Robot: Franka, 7 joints.
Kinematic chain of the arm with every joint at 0, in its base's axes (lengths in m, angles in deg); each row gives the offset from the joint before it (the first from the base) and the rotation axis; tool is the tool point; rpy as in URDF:
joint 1: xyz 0 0 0.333 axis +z
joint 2: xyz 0 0 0 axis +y
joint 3: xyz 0 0 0.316 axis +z
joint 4: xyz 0.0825 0 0 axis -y
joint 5: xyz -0.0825 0 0.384 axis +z
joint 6: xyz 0 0 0 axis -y
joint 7: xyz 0.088 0 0 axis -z
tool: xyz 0 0 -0.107 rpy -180 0 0
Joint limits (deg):
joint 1: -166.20..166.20
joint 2: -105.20..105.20
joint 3: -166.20..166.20
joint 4: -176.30..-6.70
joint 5: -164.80..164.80
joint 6: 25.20..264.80
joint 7: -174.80..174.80
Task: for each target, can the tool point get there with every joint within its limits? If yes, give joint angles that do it. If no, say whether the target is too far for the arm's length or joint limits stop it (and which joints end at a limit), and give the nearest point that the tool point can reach.
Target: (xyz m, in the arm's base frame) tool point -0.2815 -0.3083 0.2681
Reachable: yes | joints -32.56 -19.65 -90.00 -141.69 -64.02 94.94 80.11
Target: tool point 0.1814 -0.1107 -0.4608
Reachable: no: joint limits stop it (at a limit: joint 2) | nearest point 0.1913 -0.1167 -0.3575 | short by 0.104 m
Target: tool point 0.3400 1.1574 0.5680
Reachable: no: too far | nearest point 0.2373 0.8079 0.4970 | short by 0.371 m
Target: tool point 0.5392 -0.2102 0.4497
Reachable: yes | joints 61.96 20.71 -86.04 -117.88 128.37 149.82 -52.49
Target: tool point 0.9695 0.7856 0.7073
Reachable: no: too far | nearest point 0.6384 0.5173 0.5795 | short by 0.445 m
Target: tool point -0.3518 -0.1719 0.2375
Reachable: yes | joints -106.78 10.06 -29.38 -152.91 -100.05 84.25 24.34
